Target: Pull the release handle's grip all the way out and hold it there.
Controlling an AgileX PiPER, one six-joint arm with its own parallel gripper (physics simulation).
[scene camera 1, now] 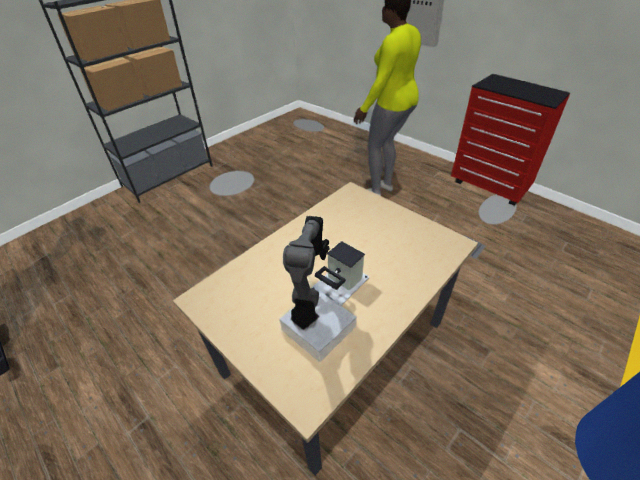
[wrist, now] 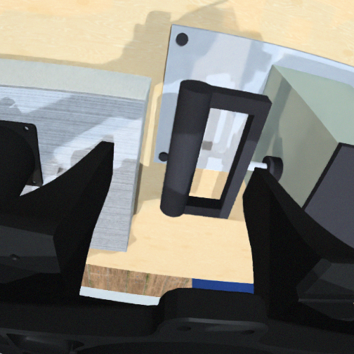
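The release handle is a black rectangular loop with a thick round grip [scene camera 1: 327, 281] [wrist: 184, 145]. A short pale rod [wrist: 257, 165] joins the loop to a black collar [wrist: 273, 169] on the side of a grey-green box [scene camera 1: 354, 274] [wrist: 300, 117] with a dark top. The box stands on a pale plate [wrist: 225, 42]. My gripper [scene camera 1: 325, 250] [wrist: 182, 170] is open. In the wrist view the handle shows between the fingertips, with the grip nearer the middle and the right finger beside the rod. The fingers hold nothing, and their depth to the grip is hard to tell.
The arm's silver base block [scene camera 1: 321, 330] [wrist: 117, 210] stands close to the grip side of the handle, on the wooden table [scene camera 1: 248, 299]. A person in a yellow top [scene camera 1: 398, 72] stands behind the table. A shelf rack and a red drawer cabinet [scene camera 1: 504, 136] stand farther back.
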